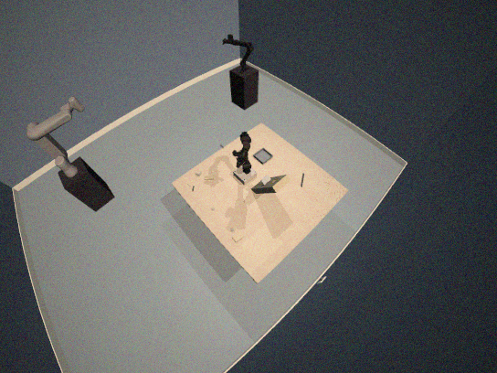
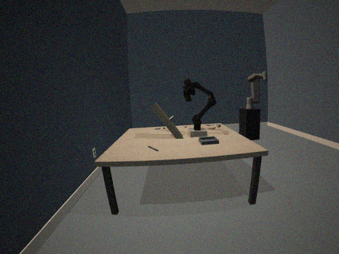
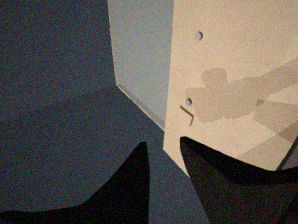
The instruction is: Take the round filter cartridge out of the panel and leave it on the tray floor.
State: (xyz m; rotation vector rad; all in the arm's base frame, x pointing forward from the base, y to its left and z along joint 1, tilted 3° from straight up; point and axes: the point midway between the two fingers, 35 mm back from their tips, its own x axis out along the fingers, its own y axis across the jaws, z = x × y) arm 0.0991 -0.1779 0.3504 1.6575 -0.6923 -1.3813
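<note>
Now: the round grey filter cartridge 270 mm ahead of my gripper tip, 180 mm to the left of it and 130 mm below it. From my gripper tip the other things lie so: dark tray 480 mm to the left, 390 mm below, 130 mm behind.
</note>
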